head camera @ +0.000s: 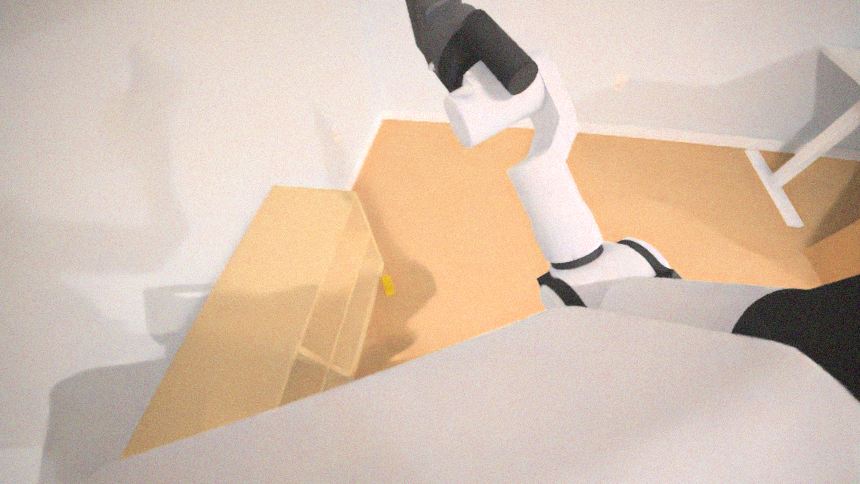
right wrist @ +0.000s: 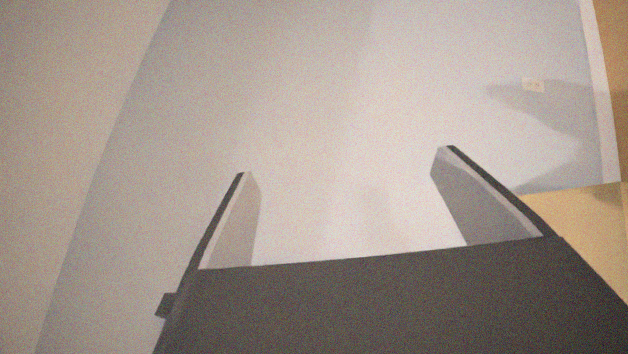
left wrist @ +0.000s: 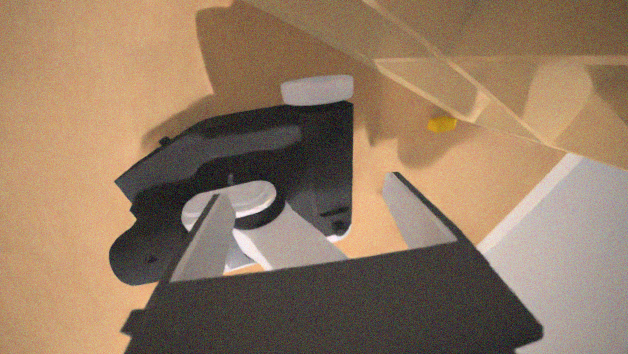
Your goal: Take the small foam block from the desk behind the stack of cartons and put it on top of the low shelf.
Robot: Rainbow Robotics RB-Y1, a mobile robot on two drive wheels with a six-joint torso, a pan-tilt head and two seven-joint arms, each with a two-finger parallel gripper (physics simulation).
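Places are measured from the robot's base along level axes (x right, y ahead, z up), in millimetres.
Where they show: left gripper, fingertip midpoint: (left wrist: 309, 193); right gripper, fingertip midpoint: (right wrist: 342, 172).
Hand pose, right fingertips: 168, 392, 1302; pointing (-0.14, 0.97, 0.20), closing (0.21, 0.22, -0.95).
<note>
Things, the pixels of their centre, and the offset from my right fingertips, as dx, dy, dz.
- small yellow block, body centre: (left wrist: 441, 124) (head camera: 388, 285) -214, +181, -1272
- wall outlet, body centre: (head camera: 335, 134) (right wrist: 532, 85) -255, +1049, -902
The low shelf (head camera: 240, 288) (left wrist: 560, 27) is light wood, stands along the wall at the left of the head view and shows at the upper right in the left wrist view. A small yellow block (head camera: 388, 284) (left wrist: 442, 124) lies on the floor close to the shelf's end; whether it is the foam block of the task I cannot tell. The stack of cartons cannot be made out. My left gripper (left wrist: 309, 193) is open and empty, above the floor and beside the robot's base. My right gripper (right wrist: 342, 172) is open and empty, facing a pale wall.
A white leg frame (head camera: 776, 187), perhaps of the desk, stands at the right of the head view, with an orange-brown surface (head camera: 842, 248) below it. The robot's dark base (left wrist: 310, 150) shows in the left wrist view. A wall outlet (right wrist: 533, 85) is at the upper right.
</note>
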